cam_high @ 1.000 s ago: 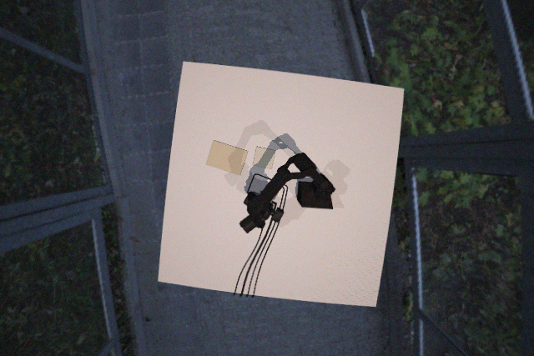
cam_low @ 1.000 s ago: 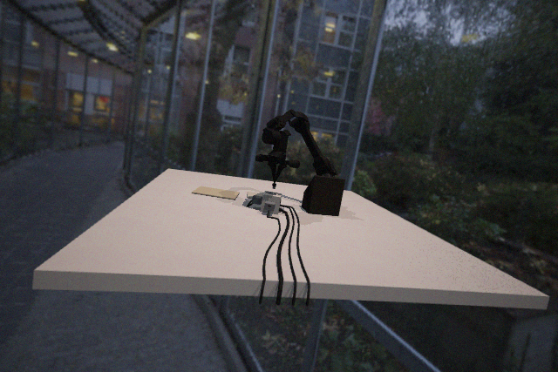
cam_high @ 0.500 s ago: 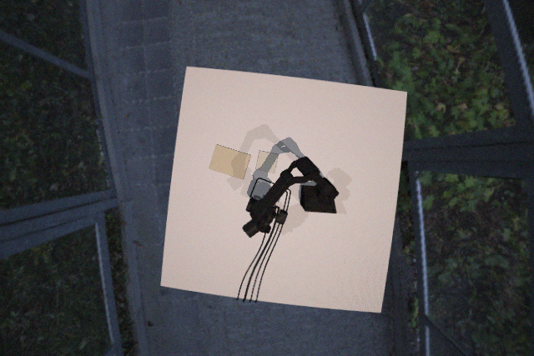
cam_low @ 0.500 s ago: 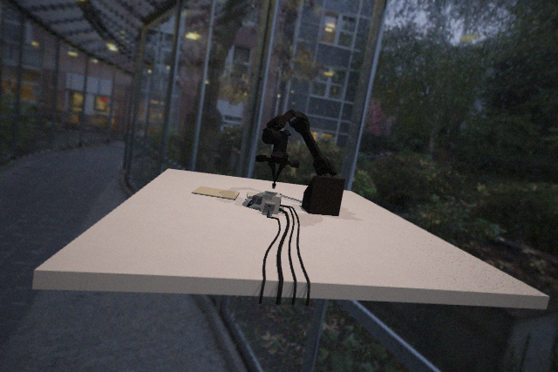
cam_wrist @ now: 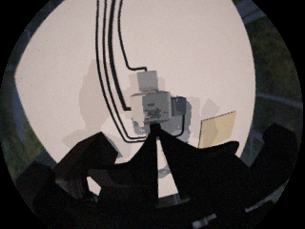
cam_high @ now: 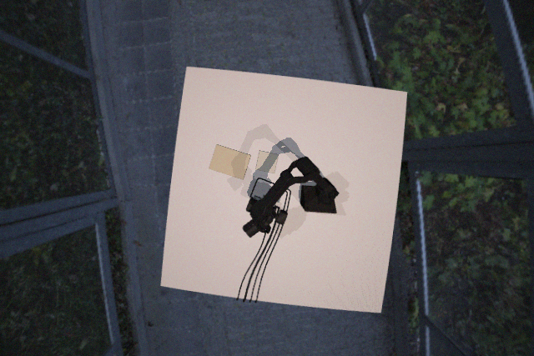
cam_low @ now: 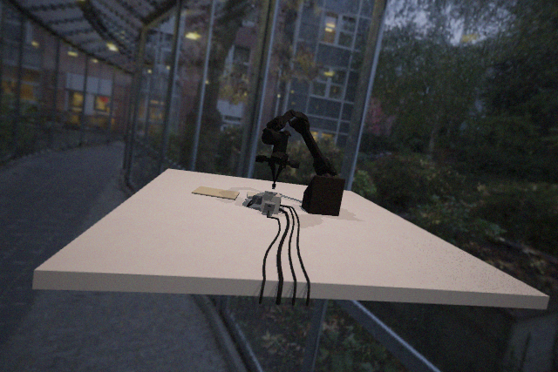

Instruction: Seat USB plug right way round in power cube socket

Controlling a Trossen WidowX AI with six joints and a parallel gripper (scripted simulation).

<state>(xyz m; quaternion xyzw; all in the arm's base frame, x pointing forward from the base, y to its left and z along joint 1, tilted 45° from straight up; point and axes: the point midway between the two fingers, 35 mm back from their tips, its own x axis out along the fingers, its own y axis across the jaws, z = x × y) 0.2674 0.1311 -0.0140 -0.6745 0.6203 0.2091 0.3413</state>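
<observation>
My gripper tip is now 20 mm above the USB plug. The rest, counted from my gripper tip: flat tan card: 260 mm ahead, 180 mm to the right, 130 mm below.
</observation>
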